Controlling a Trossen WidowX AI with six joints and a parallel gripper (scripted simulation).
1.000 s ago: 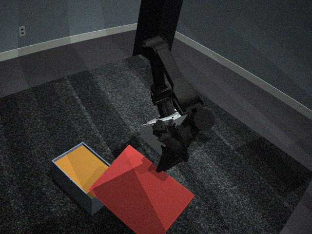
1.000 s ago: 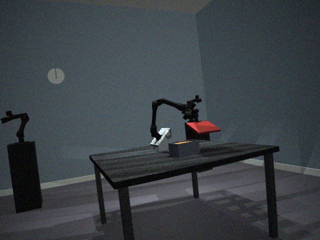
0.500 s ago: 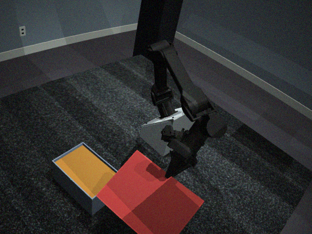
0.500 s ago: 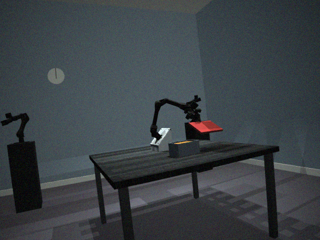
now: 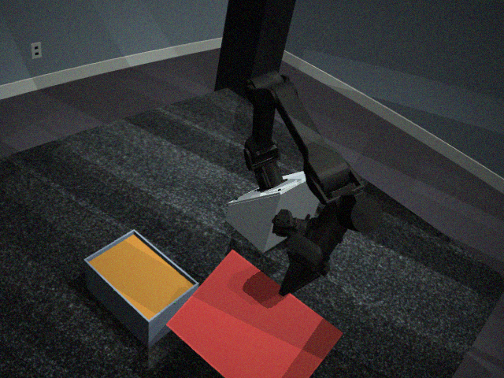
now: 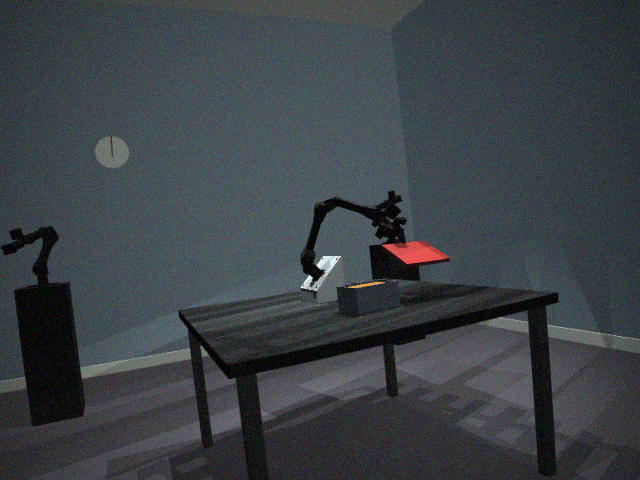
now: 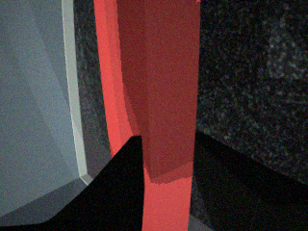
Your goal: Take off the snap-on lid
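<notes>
Right now my gripper tip is 70 mm short of the red lid and 30 mm above it. Round my gripper tip: storage box (90 mm ahead, 280 mm to the right, 180 mm below).
</notes>
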